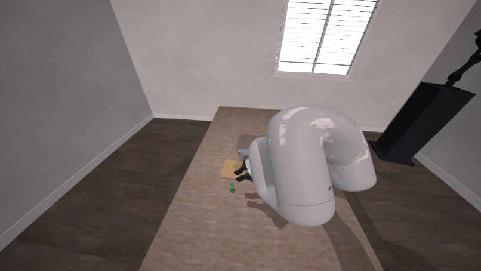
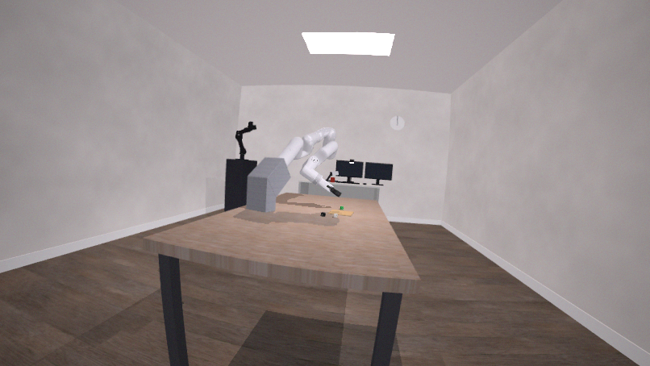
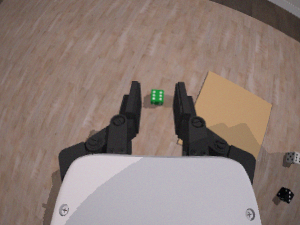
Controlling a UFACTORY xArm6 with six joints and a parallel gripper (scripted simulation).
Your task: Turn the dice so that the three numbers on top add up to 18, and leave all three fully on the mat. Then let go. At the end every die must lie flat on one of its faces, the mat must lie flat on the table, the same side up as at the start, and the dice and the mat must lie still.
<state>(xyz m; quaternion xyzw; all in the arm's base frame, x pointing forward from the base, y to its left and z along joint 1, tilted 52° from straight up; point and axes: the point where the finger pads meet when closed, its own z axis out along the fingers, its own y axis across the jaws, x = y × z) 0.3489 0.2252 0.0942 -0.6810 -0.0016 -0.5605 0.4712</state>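
Right now the green die is 100 mm below my hand, 30 mm ahead of it and 20 mm to the left of it. From my hand the other things lie so: black die (270 mm to the right, 100 mm below, 10 mm ahead); then mat (110 mm to the right, 110 mm below, 70 mm ahead); then white die (260 mm to the right, 100 mm below, 80 mm ahead).
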